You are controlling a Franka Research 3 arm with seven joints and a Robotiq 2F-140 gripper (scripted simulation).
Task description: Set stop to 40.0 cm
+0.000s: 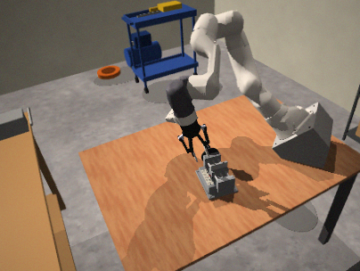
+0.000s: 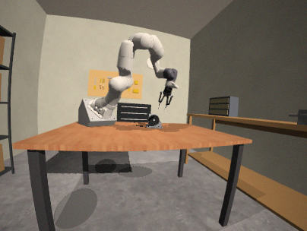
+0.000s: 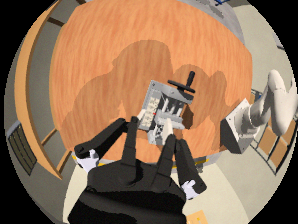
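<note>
The handwheel lies 10 cm behind my hand, 9 cm to the right of it and 9 cm below it.
</note>
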